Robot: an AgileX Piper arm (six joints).
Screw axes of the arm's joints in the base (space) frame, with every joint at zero. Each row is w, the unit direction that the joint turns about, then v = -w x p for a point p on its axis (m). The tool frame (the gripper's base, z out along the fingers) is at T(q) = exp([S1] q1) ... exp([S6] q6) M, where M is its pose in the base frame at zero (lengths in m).
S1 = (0, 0, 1, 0.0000, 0.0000, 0.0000)
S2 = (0, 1, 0, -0.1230, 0.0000, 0.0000)
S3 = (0, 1, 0, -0.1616, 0.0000, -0.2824)
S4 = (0.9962, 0, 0.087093, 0.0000, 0.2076, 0.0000)
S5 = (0, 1, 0, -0.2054, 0.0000, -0.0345)
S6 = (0.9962, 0, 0.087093, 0.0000, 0.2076, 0.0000)
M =
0.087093 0 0.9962 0.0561
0 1 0 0.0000
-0.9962 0 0.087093 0.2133
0 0 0 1
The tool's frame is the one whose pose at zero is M.
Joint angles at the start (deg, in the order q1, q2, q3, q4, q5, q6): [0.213, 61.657, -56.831, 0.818, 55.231, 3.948]
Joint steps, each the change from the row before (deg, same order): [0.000, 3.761, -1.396, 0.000, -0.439, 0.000]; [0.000, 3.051, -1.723, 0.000, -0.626, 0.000]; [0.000, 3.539, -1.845, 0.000, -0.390, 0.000]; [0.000, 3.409, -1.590, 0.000, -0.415, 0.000]
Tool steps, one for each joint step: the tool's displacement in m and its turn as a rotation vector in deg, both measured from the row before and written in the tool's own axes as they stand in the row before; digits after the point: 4 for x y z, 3 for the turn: [-0.0095, 0.0006, 0.0141, 0.152, 1.920, 0.028]; [-0.0103, 0.0007, 0.0096, 0.059, 0.699, 0.015]; [-0.0105, 0.0007, 0.0124, 0.104, 1.300, 0.020]; [-0.0092, 0.0006, 0.0132, 0.112, 1.399, 0.021]
